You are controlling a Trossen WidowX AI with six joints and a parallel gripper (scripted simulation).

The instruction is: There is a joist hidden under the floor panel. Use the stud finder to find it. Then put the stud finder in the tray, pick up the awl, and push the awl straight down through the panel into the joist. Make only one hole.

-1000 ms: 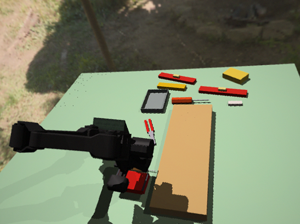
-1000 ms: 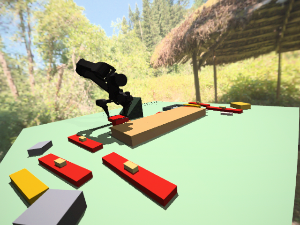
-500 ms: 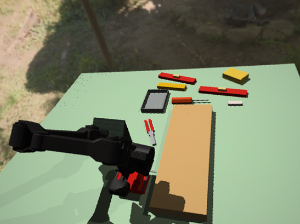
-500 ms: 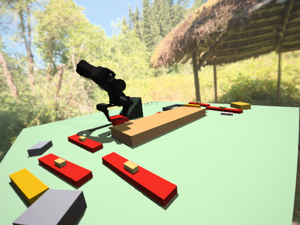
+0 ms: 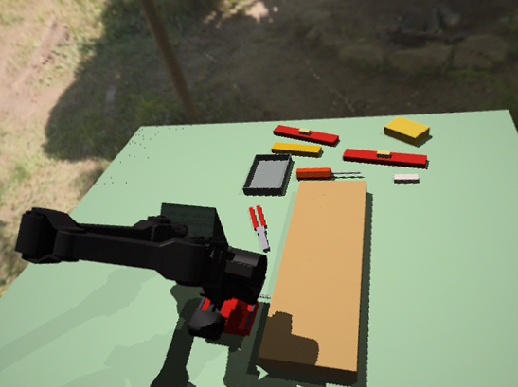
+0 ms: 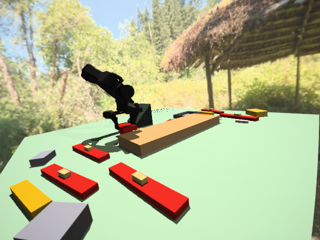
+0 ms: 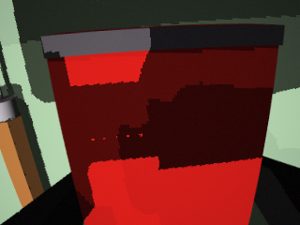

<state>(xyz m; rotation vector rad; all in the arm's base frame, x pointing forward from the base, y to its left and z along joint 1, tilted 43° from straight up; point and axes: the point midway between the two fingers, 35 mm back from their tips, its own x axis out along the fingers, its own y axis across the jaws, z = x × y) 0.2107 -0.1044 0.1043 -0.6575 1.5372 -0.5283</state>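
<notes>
My gripper tip is now 8 cm to the right of the awl, 3 cm above it and 1 cm short of it. From my gripper tip the other things lie so: tray (50 cm to the left, 10 cm behind, 2 cm below); then red stud finder (3 cm below, 2 cm ahead); then grey block (34 cm to the right, 6 cm ahead, 3 cm below).
</notes>
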